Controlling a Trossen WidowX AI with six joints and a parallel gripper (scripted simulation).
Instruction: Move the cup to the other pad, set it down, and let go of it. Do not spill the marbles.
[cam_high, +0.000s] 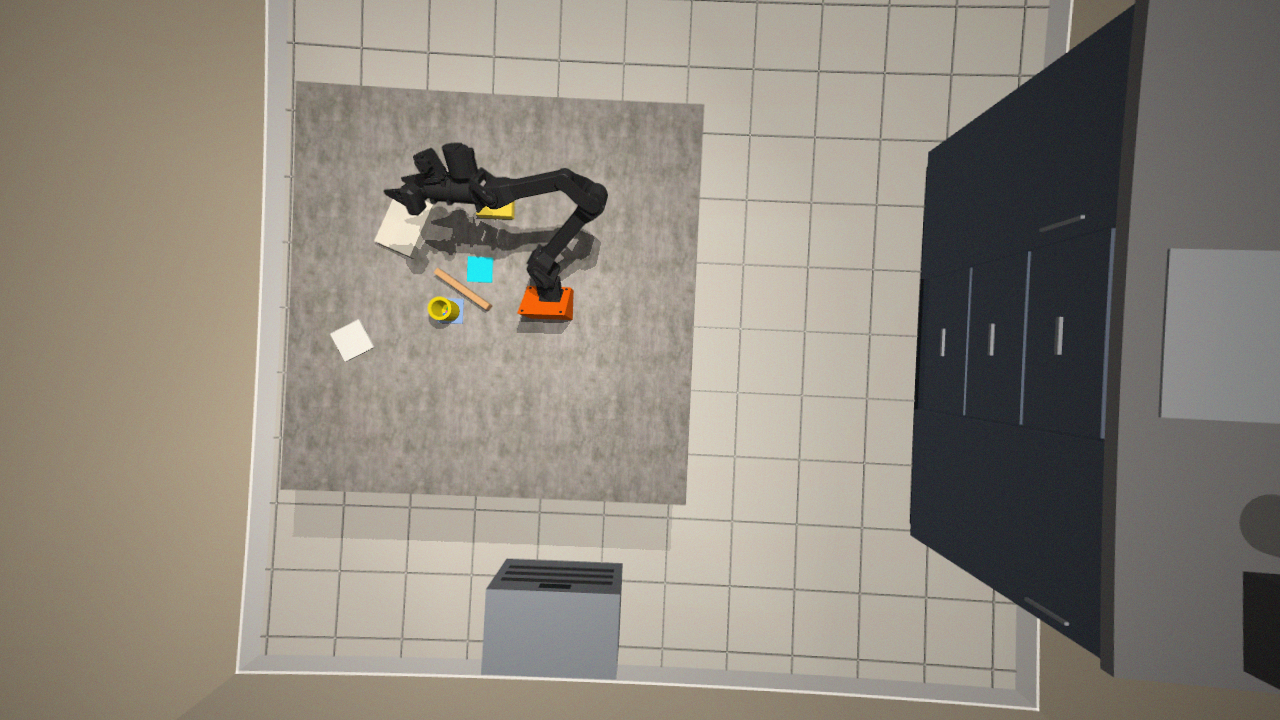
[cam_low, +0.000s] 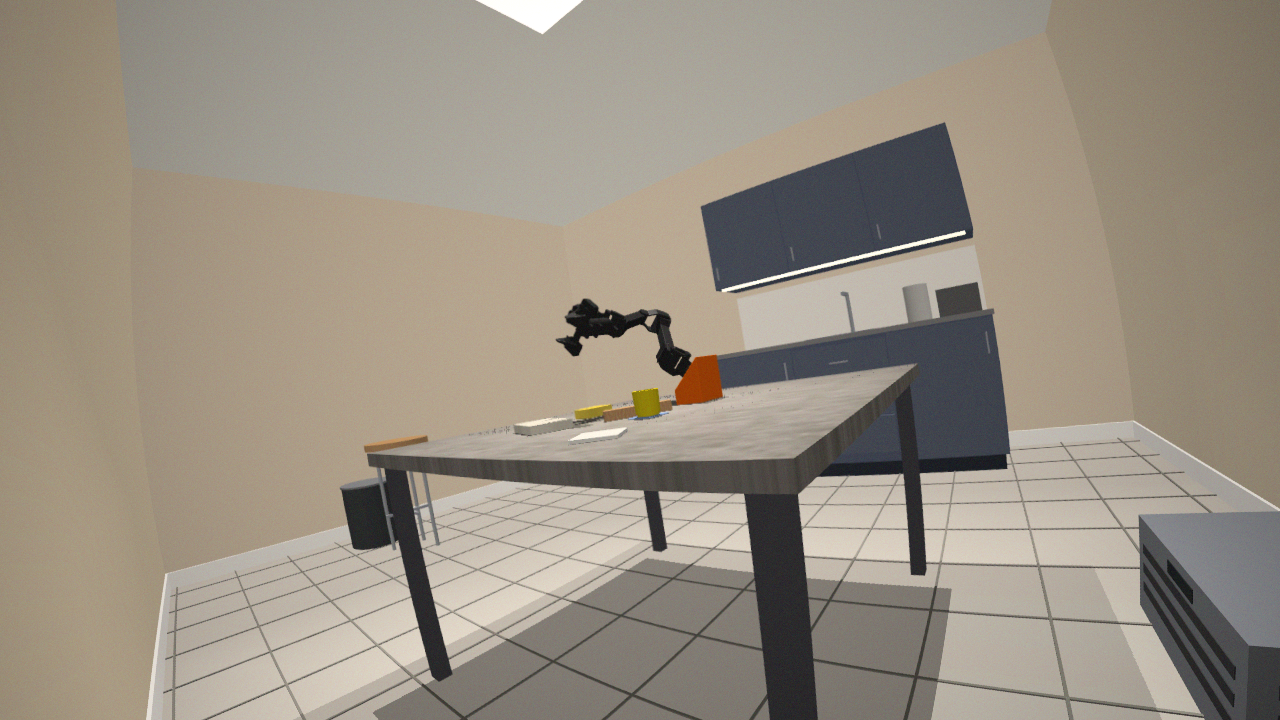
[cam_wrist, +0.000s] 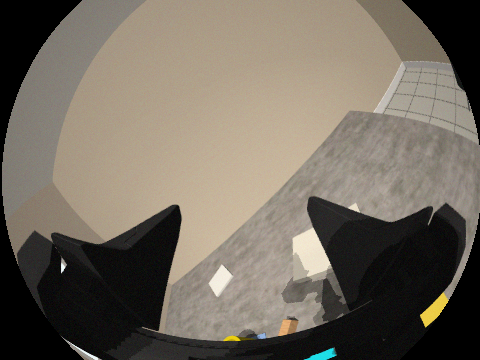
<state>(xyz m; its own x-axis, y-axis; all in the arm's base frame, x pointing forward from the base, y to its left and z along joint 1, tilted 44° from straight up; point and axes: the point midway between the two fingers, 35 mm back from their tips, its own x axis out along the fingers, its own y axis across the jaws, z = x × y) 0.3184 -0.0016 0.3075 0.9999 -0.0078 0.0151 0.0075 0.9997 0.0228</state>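
The yellow cup is 280 mm to the left of my gripper tip, 250 mm below it and 20 mm behind it. The rest, counted from my gripper tip: yellow block 270 mm below, 150 mm behind, 70 mm to the right; then cyan pad 300 mm below, 140 mm to the left, 100 mm behind; then wooden bar 280 mm below, 210 mm to the left, 60 mm behind.
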